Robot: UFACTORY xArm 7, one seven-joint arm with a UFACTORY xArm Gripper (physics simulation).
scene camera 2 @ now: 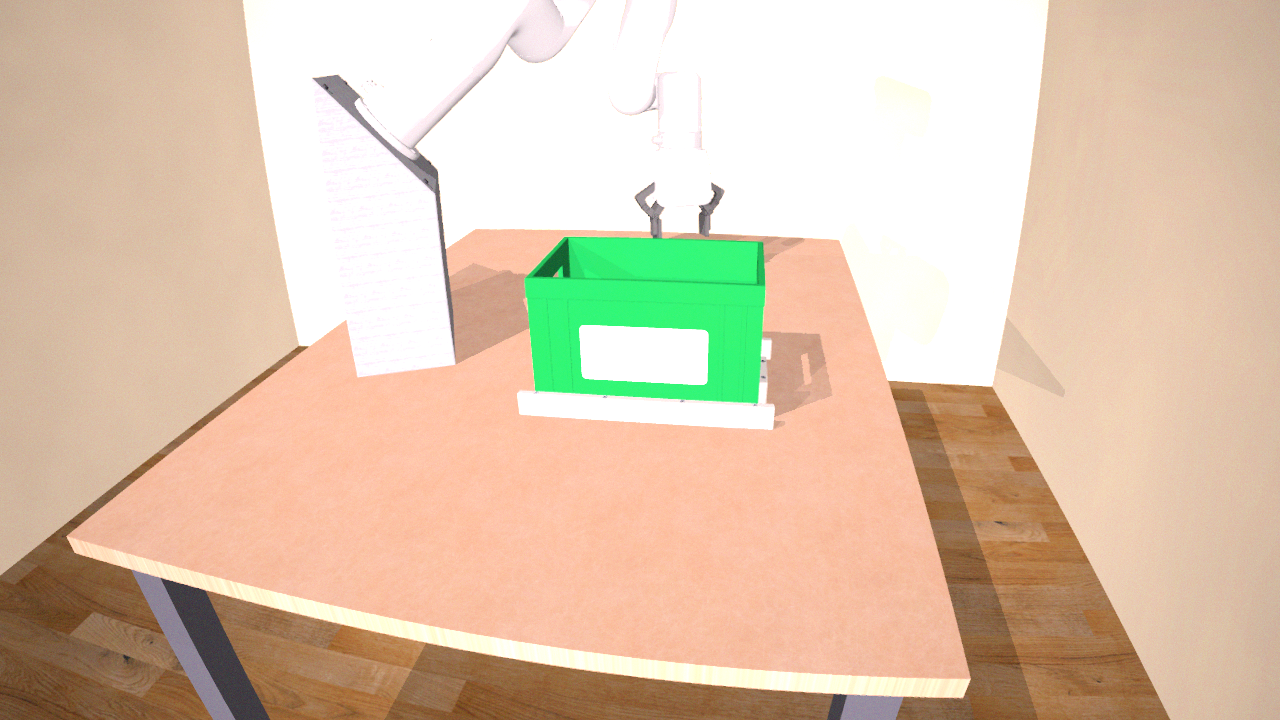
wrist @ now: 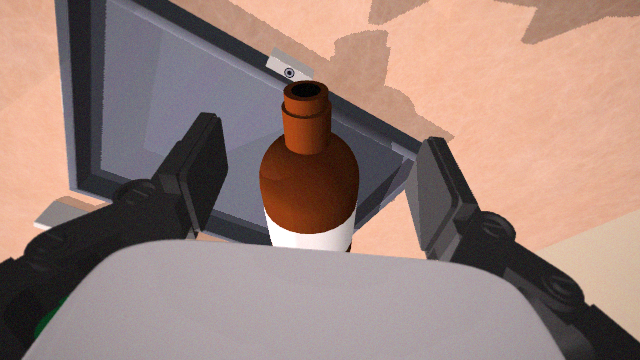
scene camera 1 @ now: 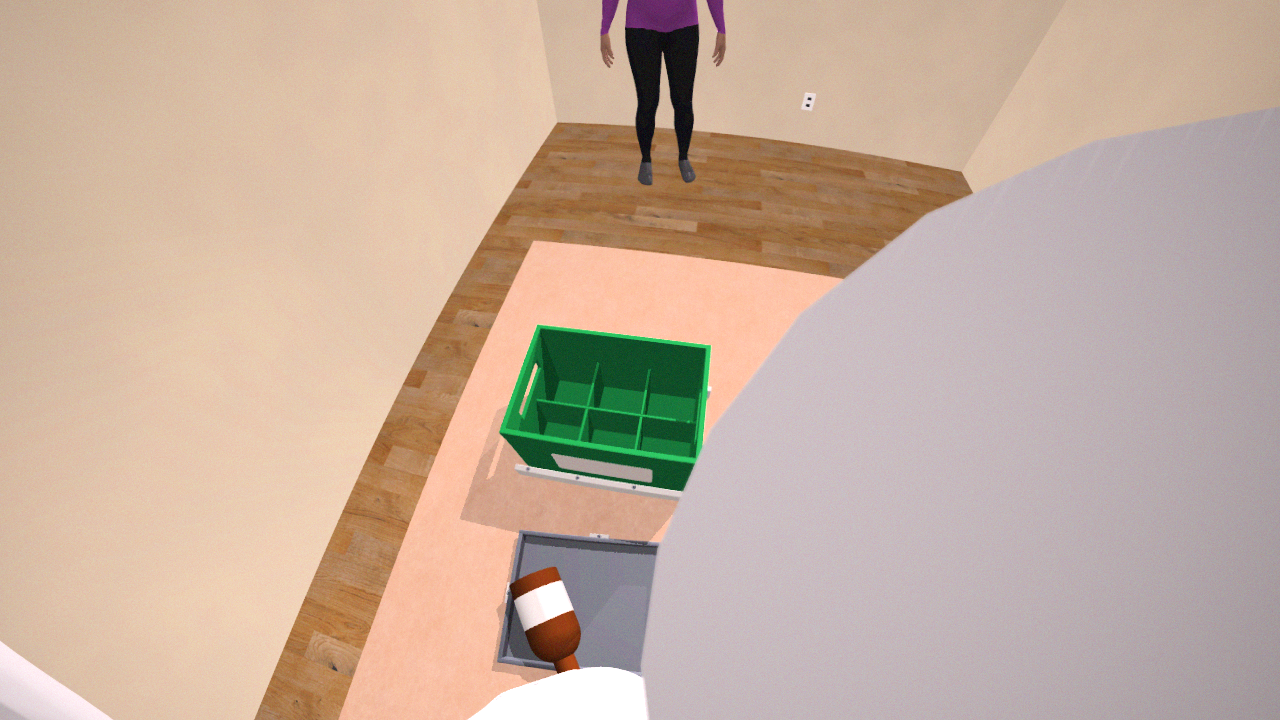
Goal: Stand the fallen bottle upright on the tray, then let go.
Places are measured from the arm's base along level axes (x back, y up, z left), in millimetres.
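Pixels of known places: gripper, between the fingertips: (scene camera 2: 680, 237) (wrist: 320, 152); arm's base, origin of its link: (scene camera 2: 385, 131).
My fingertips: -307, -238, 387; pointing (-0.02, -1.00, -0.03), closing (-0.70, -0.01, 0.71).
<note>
Ahead of a thing's pixels: the offset from my fingertips to its top centre, as dx, dy, dz.
The brown bottle with a white label {-52, -17, -55} (scene camera 1: 546, 617) (wrist: 308, 182) lies on its side on the grey tray {-21, -70, -110} (scene camera 1: 617, 582) (wrist: 82, 100). In scene camera 1 its base is near the tray's left wall, and its neck reaches over the near wall, where the white arm hides the mouth. My gripper (scene camera 2: 681, 228) (wrist: 320, 152) is open and empty. In the wrist view the bottle's shoulder and neck show between the two fingers with a gap on each side, and the gripper body hides its base. Scene camera 2 shows the gripper behind the crate; the bottle and tray do not show there.
A green crate with compartments {-114, +80, -376} (scene camera 1: 599, 446) (scene camera 2: 644, 291) stands beyond the tray, with white rails (scene camera 1: 554, 475) (scene camera 2: 644, 408) at its foot. A tall pale pedestal (scene camera 2: 393, 268) stands on the left in scene camera 2. A person (scene camera 1: 662, 80) stands past the table's far end.
</note>
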